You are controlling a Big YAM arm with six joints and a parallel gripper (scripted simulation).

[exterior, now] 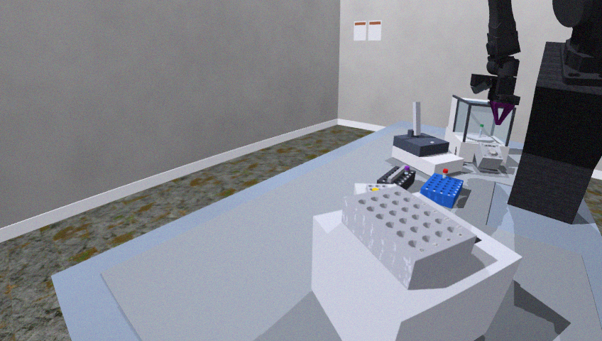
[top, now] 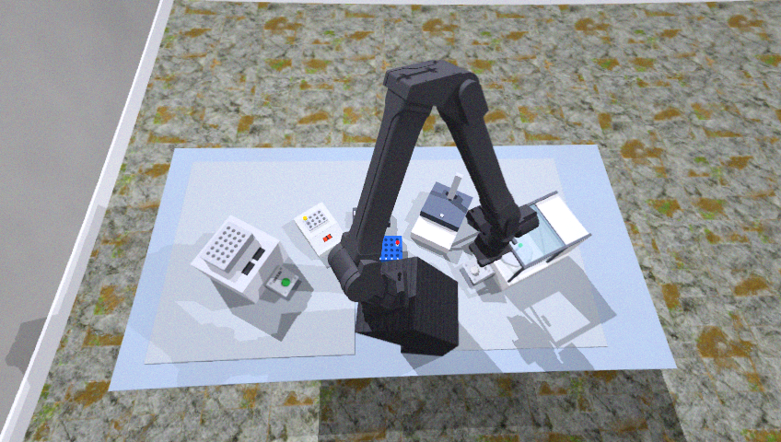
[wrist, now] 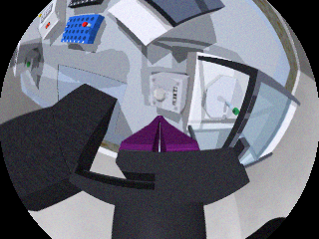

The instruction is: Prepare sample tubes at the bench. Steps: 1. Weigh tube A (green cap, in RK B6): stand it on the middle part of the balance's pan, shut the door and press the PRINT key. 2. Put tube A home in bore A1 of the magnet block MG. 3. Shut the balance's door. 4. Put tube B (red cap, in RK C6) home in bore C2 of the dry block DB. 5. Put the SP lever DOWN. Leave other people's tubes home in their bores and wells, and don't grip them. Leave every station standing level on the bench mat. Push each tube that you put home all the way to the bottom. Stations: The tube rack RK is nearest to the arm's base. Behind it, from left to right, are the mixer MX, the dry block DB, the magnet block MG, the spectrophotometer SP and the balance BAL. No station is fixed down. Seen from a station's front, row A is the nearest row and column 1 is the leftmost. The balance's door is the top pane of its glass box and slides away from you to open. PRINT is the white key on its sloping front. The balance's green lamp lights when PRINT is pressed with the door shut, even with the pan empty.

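My gripper is now 10 cm above the white print key. From my hand the other things lie so: balance door: 11 cm to the right, 5 cm ahead, 4 cm above; SP lever: 26 cm ahead, 5 cm to the left, 3 cm below; round pan: 14 cm to the right, 9 cm below, 6 cm ahead.
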